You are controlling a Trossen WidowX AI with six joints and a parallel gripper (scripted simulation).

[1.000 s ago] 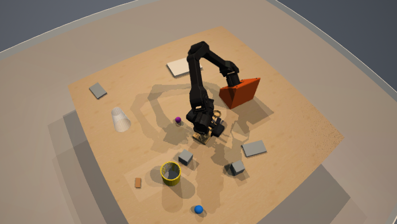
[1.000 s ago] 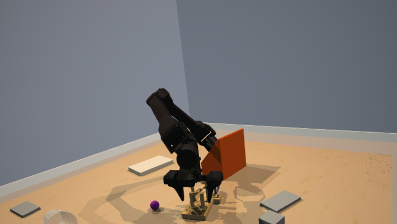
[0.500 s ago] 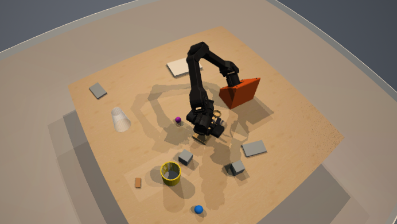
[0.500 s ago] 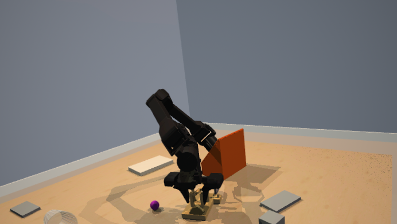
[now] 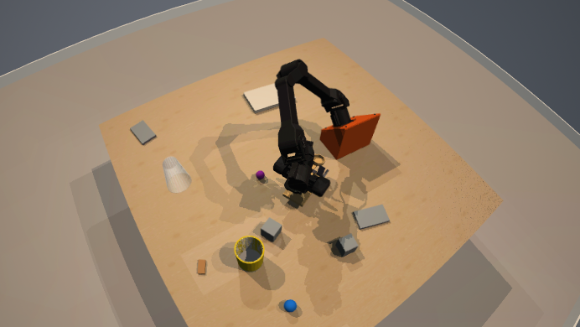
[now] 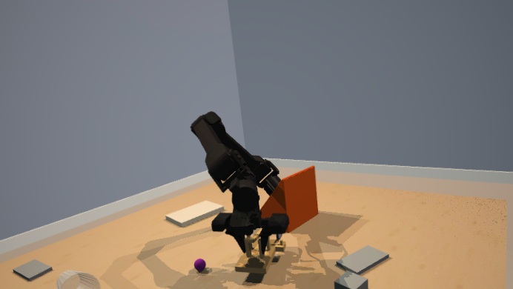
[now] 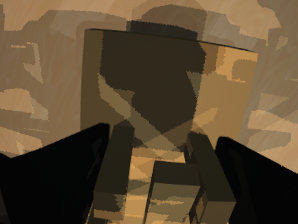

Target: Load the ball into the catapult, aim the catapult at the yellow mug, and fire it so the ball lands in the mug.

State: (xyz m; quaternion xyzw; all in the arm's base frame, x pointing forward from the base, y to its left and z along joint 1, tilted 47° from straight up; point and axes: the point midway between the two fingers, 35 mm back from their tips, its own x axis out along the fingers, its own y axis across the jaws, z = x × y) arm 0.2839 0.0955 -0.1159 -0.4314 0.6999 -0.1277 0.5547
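My gripper tip is 14 cm to the left of the purple ball, 8 cm short of it and 4 cm above it. Also, from my gripper tip: blue ball (33 cm to the left, 23 cm ahead, 4 cm below); yellow mug (26 cm ahead, 14 cm to the left, 3 cm below); wooden catapult (6 cm behind, 2 cm to the right, 2 cm above).
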